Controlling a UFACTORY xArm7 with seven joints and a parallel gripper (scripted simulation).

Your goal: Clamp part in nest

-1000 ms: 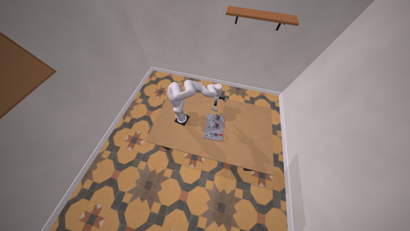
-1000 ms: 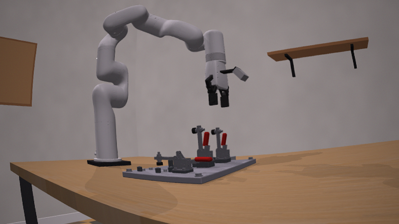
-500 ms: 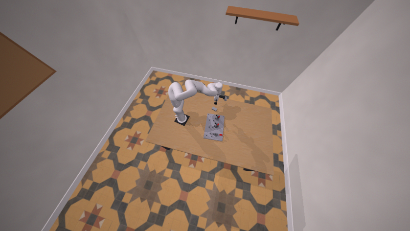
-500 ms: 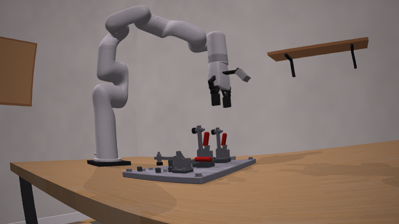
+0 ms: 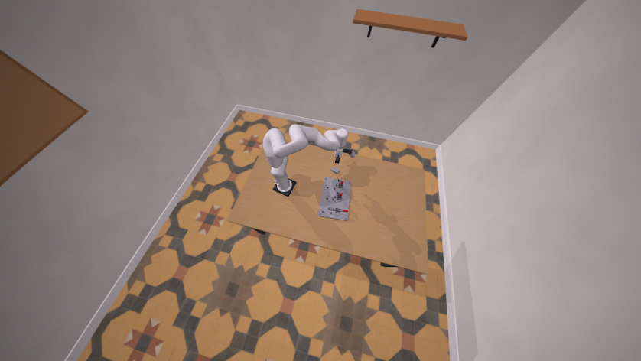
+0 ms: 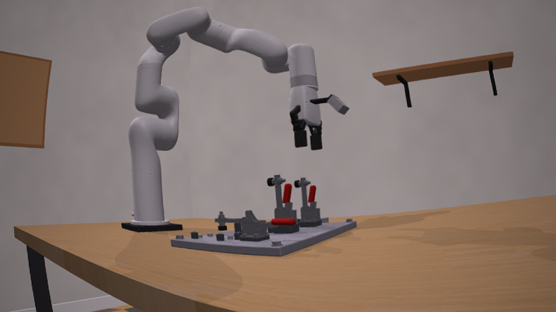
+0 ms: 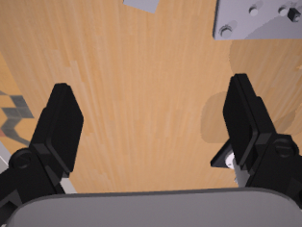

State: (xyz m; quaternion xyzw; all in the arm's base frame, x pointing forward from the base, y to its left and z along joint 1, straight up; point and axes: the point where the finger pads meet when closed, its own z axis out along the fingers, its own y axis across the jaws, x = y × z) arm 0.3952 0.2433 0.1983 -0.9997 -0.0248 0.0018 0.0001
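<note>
My gripper is now 20 cm above the part. Also, from my hand: grey fixture plate: 26 cm to the right, 21 cm below, 5 cm ahead; then toggle clamp: 37 cm to the right, 17 cm below, 8 cm ahead.
</note>
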